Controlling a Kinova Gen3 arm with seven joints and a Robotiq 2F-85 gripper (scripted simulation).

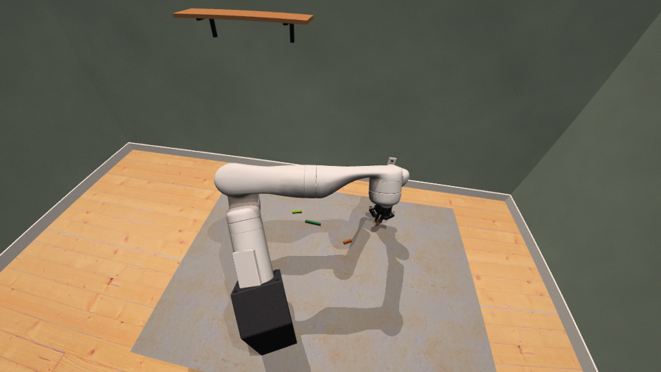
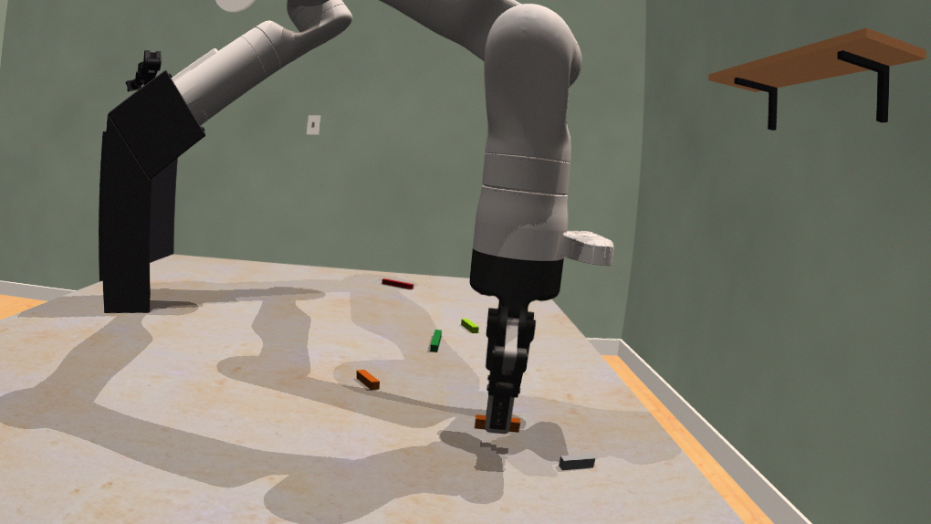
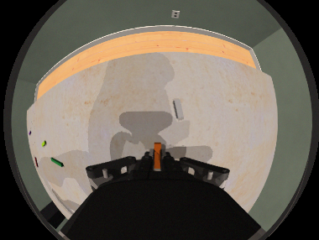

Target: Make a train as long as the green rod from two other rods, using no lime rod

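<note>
My gripper is now 7 cm short of the grey rod, 3 cm to the left of it and 3 cm above it. From my hand the other things lie so: green rod 31 cm to the left, 11 cm behind, 3 cm below; orange rod 1 cm below; lime rod 42 cm to the left, 7 cm behind, 3 cm below.
</note>
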